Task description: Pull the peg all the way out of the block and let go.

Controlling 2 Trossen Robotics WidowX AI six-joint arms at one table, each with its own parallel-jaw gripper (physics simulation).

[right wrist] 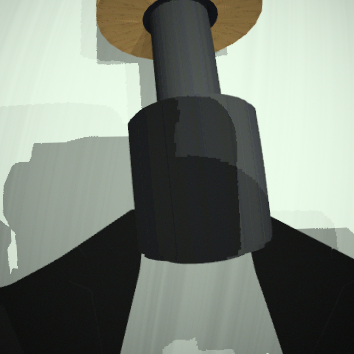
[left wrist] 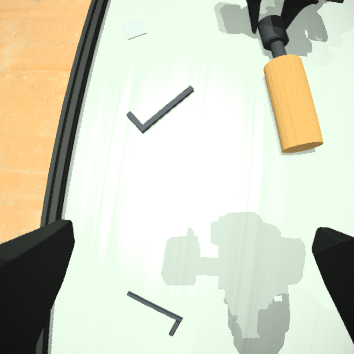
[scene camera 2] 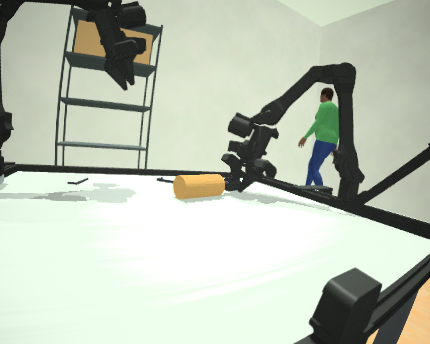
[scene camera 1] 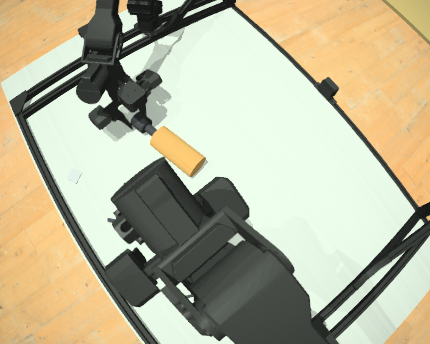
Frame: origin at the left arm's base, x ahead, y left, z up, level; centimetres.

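Seen in the pictures: left gripper, between the fingertips: [left wrist: 197,237] [scene camera 2: 129,87]; right gripper, between the fingertips: [right wrist: 196,222] [left wrist: 266,33] [scene camera 2: 234,190] [scene camera 1: 138,123]; right arm's base, origin of its link: [scene camera 2: 346,200] [scene camera 1: 148,25].
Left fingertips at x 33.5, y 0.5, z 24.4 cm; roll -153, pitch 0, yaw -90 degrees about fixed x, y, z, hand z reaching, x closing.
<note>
Pixels of each thing's top centre, then the offset from my left fingertips to it. "spot": a spot on its surface instead.
- orange cylindrical block, centre of its top: [left wrist: 301,95] [scene camera 1: 176,146] [scene camera 2: 200,174] dx +16.3, dy -15.2, dz -20.7 cm
- dark peg, centre of its top: [right wrist: 186,13] [left wrist: 284,49] [scene camera 1: 153,128] [scene camera 2: 222,177] dx +23.6, dy -14.0, dz -21.5 cm
- small pale square, a spot on its surface: [left wrist: 134,29] [scene camera 1: 75,175] spot: dx +28.6, dy +7.3, dz -26.0 cm
The orange cylindrical block [scene camera 1: 177,151] [scene camera 2: 200,186] [left wrist: 294,102] [right wrist: 115,27] lies on its side on the table. The dark peg [scene camera 1: 141,122] [left wrist: 273,32] [right wrist: 200,175] has a thick round head and a thinner shaft. Its shaft sits in the hole in the block's end face, with a short stretch showing between head and block; the rest is hidden inside. My right gripper [scene camera 2: 241,188] [right wrist: 196,222] is shut on the peg's head, one finger at each side. My left gripper [scene camera 2: 129,87] [left wrist: 197,237] is open and empty, high above the table.
Two dark L-shaped bars [left wrist: 167,111] [left wrist: 155,306] lie on the table in the left wrist view. A small pale square [scene camera 1: 75,175] [left wrist: 134,29] lies near the dark frame rail [left wrist: 75,112]. The left arm covers much of the lower part of scene camera 1.
</note>
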